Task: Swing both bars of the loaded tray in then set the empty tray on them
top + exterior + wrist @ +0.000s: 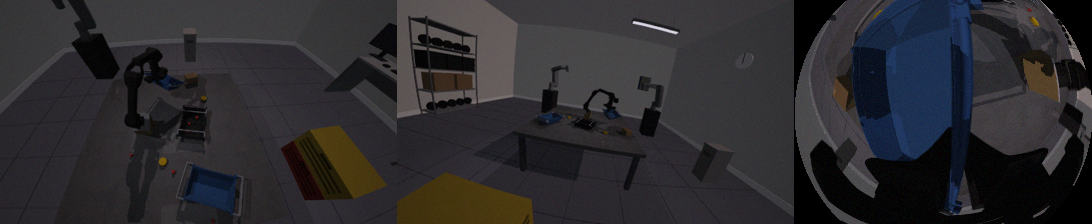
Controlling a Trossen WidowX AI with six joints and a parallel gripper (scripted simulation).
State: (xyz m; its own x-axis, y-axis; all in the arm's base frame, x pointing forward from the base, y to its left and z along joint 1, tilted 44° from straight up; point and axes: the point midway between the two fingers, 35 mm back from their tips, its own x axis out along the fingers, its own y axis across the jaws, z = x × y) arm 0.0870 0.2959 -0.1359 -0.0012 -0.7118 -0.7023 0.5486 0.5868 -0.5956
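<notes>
The blue tray lies 40 mm ahead of my gripper tip and 60 mm to the left of it. Also, from my gripper tip: brown box: 250 mm ahead, 280 mm to the left, 150 mm below.
</notes>
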